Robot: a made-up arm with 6 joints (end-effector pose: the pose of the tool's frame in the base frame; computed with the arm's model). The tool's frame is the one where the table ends.
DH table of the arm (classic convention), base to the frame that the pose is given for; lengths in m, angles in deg. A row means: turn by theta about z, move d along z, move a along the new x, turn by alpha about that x. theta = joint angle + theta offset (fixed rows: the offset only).
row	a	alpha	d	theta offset
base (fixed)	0.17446	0	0	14.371
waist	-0.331	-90	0.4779	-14.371
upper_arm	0.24	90	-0.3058	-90
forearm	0.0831	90	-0.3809	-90
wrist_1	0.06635	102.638	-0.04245	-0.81
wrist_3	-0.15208	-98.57	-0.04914	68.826
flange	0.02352	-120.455	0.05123	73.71
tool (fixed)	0	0	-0.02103	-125.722
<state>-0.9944 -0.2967 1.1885 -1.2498 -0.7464 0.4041</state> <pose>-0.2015 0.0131 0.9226 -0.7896 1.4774 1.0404</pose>
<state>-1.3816 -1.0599 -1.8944 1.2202 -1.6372 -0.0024</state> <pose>-0.1156 0.3460 0.9318 0.0684 -0.2554 -0.1154</pose>
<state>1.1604 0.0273 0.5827 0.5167 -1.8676 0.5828</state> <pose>0.5440 -0.1076 0.6470 -2.0315 0.0239 0.2481</pose>
Working (the frame after each row of the table, in the pose's form):
after base (fixed): 0.1690 0.0433 0.0000 0.0000 0.0000 0.2508
after waist: 0.0369 -0.2602 0.4779 -1.3759 -0.9018 0.9018
after upper_arm: 0.3200 -0.3762 0.7178 0.8865 -1.3525 0.9110
after forearm: 0.5360 -0.0536 0.7531 2.8215 -0.5752 0.8374
after wrist_1: 0.5471 -0.0913 0.8214 -1.2119 0.0838 -1.1404
after wrist_3: 0.5202 -0.0475 0.6701 2.0714 -1.3026 1.6742
after flange: 0.5406 -0.0890 0.6378 -1.0881 2.1855 1.4702

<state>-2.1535 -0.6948 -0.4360 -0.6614 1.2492 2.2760</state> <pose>-0.2481 0.5630 0.9637 1.1010 0.2048 0.1964</pose>
Working (the frame after each row of the table, in the pose's form):
after base (fixed): 0.1690 0.0433 0.0000 0.0000 0.0000 0.2508
after waist: 0.3511 0.3197 0.4779 -0.8747 1.6241 -1.6241
after upper_arm: 0.1804 0.6163 0.6623 -2.2274 -1.1997 -1.0432
after forearm: -0.0559 0.3946 0.8792 0.5712 2.6629 -1.1143
after wrist_1: -0.1218 0.4126 0.9185 -0.2914 0.8051 -2.8743
after wrist_3: -0.2547 0.4971 0.9455 -1.2090 0.6800 -0.0644
after flange: -0.2426 0.5449 0.9729 0.8596 -1.1132 2.1015

